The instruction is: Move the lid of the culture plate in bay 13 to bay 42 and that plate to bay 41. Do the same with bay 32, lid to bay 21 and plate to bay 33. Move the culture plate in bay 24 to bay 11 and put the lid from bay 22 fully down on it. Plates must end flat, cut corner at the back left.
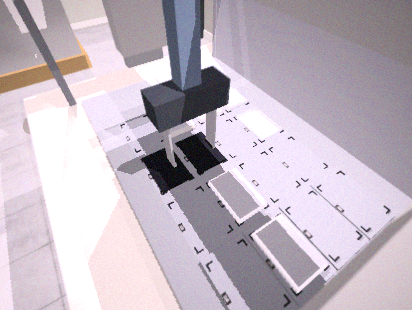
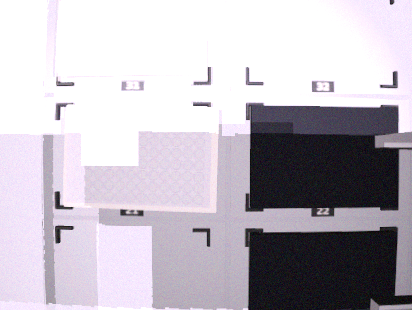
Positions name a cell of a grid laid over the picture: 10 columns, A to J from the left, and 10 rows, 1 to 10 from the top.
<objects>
black lid: image 1 E5; image 2 H6
white lid: image 1 G5; not seen in image 2 (out of frame)
</objects>
